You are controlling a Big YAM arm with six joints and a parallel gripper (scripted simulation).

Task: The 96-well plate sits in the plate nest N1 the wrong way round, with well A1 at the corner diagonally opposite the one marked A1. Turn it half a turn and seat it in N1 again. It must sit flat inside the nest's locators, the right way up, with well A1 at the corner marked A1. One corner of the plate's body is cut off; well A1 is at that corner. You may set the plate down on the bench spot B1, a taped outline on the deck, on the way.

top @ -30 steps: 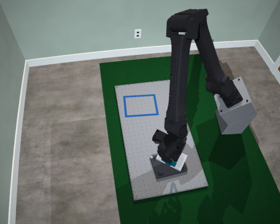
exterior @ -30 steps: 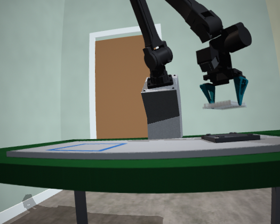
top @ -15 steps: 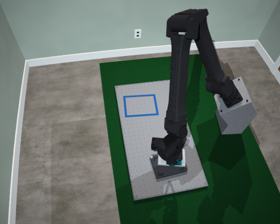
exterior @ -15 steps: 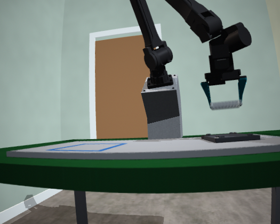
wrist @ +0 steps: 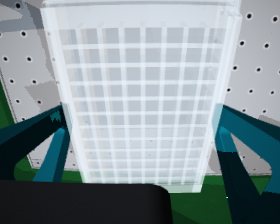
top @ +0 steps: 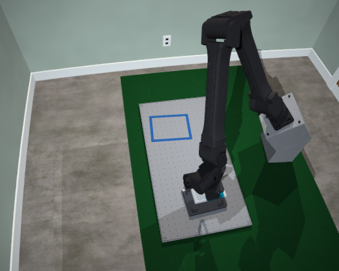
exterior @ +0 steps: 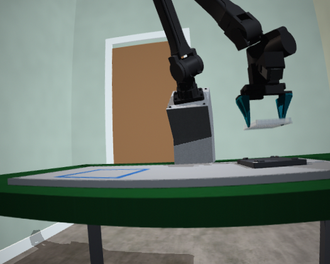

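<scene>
My hand is 1 cm above the 96-well plate. The rest, counted from my hand: plate nest N1 (10 cm below); then A1 label (7 cm ahead, 5 cm to the right, 9 cm below).
</scene>
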